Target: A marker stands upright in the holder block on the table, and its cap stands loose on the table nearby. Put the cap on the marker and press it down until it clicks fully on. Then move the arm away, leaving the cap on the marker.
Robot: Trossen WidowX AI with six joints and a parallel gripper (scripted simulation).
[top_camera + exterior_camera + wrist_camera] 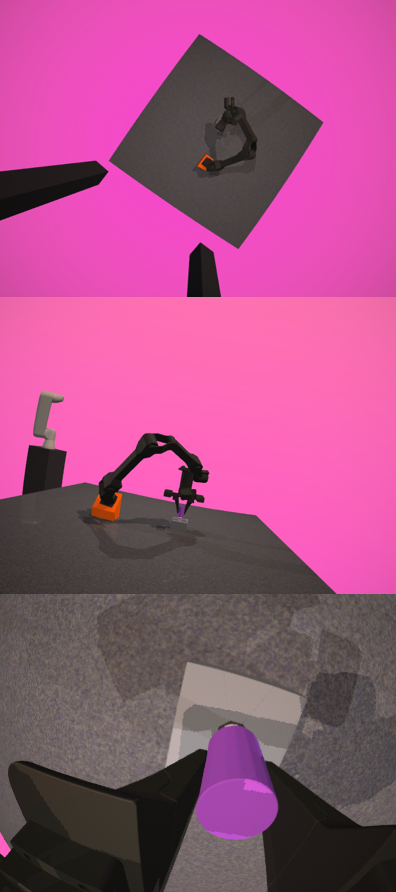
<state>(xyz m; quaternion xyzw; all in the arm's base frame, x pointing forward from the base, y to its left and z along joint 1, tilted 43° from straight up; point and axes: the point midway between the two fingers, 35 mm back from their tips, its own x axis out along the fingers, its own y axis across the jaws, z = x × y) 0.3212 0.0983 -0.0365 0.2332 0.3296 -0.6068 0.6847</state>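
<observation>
The purple cap is 10 mm above my gripper tip. From my gripper tip the other things lie so: grey holder block 50 mm below.
</observation>
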